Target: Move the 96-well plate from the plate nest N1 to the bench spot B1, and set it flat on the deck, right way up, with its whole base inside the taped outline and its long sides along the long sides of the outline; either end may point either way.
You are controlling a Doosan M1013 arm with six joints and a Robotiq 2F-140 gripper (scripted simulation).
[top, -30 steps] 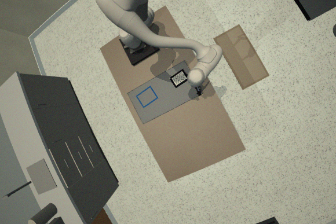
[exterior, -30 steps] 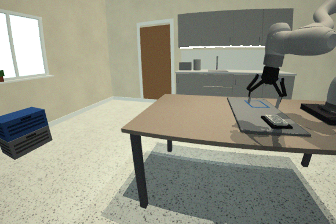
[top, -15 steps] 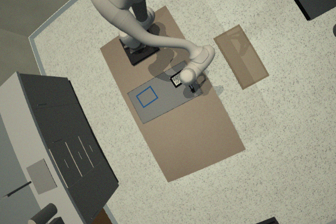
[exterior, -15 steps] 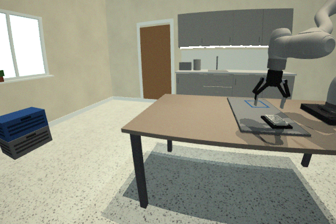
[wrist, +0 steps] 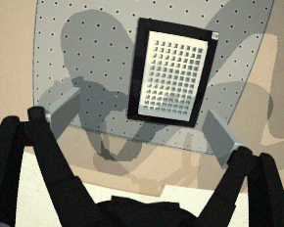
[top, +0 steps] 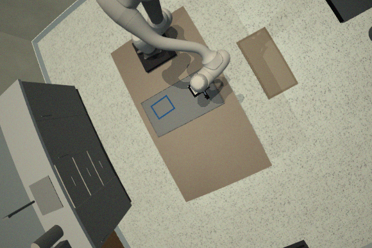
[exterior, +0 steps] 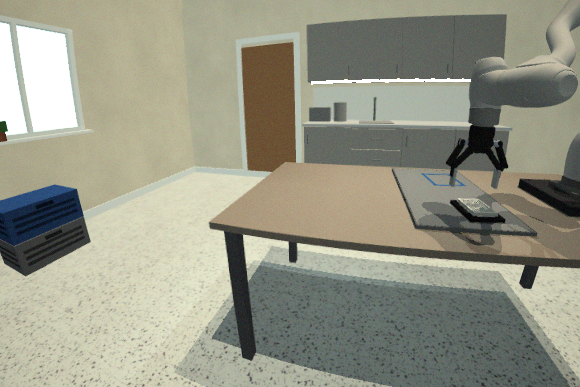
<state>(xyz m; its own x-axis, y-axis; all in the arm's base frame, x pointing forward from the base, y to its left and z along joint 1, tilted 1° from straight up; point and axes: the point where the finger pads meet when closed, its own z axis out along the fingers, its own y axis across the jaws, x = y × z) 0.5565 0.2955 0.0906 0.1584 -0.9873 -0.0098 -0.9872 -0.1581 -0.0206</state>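
My hand is 30 mm past the white 96-well plate, 30 mm to the left of it and 90 mm above it. Also, from my hand: black plate nest (30 mm behind, 30 mm to the right, 110 mm below).
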